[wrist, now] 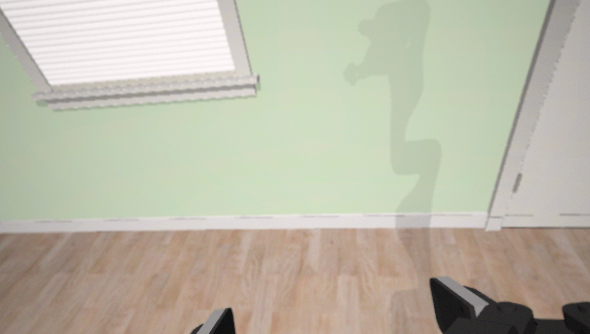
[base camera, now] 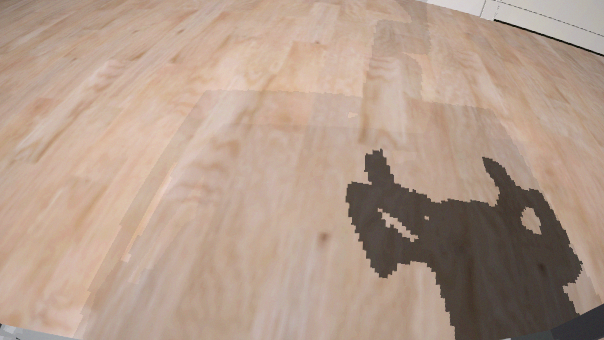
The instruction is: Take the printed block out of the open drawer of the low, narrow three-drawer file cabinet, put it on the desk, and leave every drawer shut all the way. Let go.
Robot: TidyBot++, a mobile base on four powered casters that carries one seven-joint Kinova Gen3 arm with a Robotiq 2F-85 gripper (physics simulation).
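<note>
My gripper (wrist: 332, 315) is open, with its two black fingertips wide apart at the bottom of the wrist view and no object between them. It faces a green wall and the wood floor. The file cabinet, its open drawer, the printed block and the desk do not show in the base camera view or in the wrist view.
A green wall (wrist: 310, 150) with a blind-covered window (wrist: 125, 40) stands ahead, and a pale door (wrist: 560, 140) is at the right. A white baseboard (wrist: 300, 221) runs along the wood floor (base camera: 250, 200) (wrist: 300, 270). Shadows of the robot lie on the wall and floor.
</note>
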